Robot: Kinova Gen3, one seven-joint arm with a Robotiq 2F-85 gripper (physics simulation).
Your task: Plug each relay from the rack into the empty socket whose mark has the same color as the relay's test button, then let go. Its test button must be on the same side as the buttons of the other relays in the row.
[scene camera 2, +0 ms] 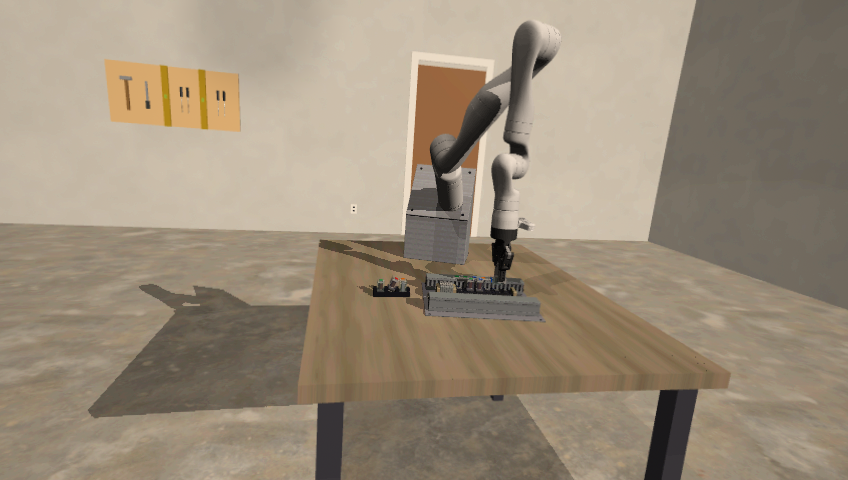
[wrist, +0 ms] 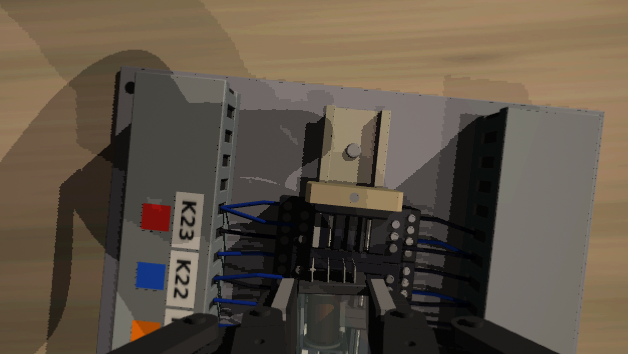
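Note:
My gripper is shut on a clear-cased relay, low over the socket row. The relay's pins show at its upper end in the wrist view, over the K22 socket, which they partly cover. I cannot tell whether they touch it; the test button's color is not readable. The K23 socket is empty. Red, blue and orange marks lie along the left duct. The black rack holds relays with green, red and orange tops; the middle one looks tilted.
Grey wire ducts flank the row. A tan end block and rail adjoin K23. Seated relays stand left of the gripper in the scene view. Blue and black wires run from sockets to ducts. The panel rests on the wooden table.

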